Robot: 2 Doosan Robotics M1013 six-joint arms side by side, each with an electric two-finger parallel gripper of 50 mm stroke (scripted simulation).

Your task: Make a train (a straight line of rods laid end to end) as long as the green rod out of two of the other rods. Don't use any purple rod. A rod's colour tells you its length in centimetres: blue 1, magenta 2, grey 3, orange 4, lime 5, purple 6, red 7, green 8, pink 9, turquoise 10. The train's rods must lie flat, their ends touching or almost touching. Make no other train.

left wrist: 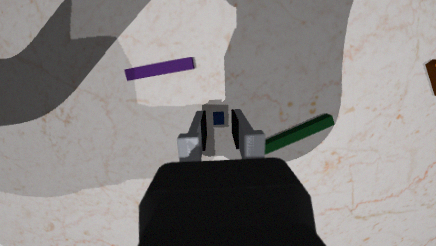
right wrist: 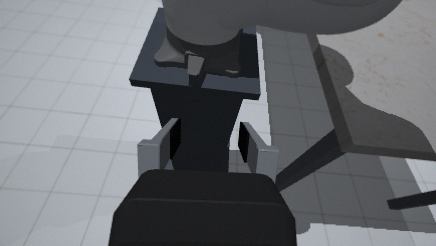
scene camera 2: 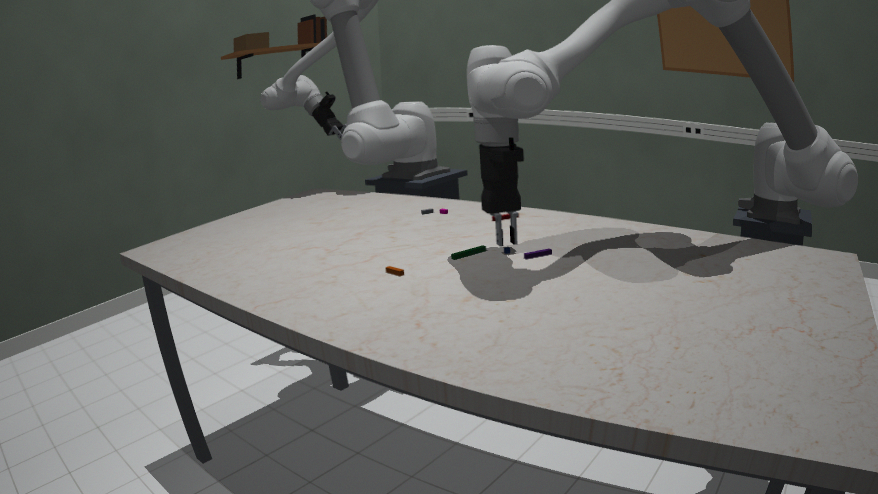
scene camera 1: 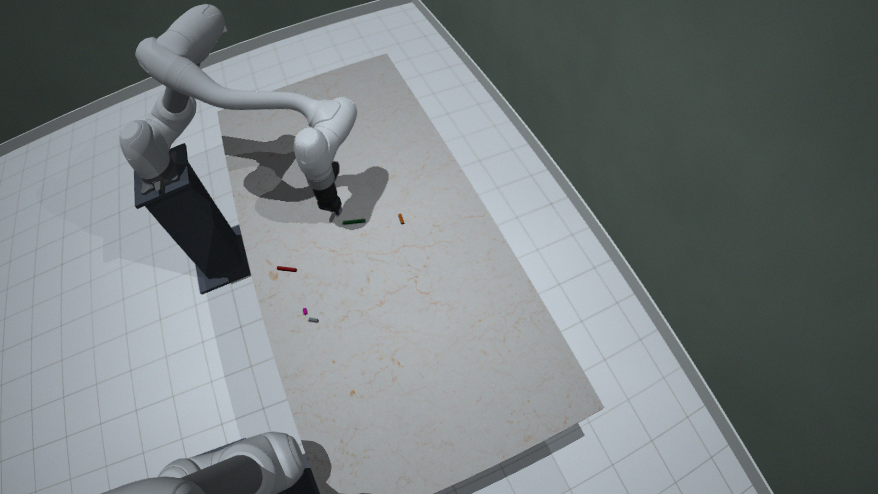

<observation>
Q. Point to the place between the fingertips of my right gripper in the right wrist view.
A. At 210,132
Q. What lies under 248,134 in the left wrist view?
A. My left gripper.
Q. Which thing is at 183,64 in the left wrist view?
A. A purple rod.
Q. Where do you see a green rod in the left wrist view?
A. At 322,122
</observation>
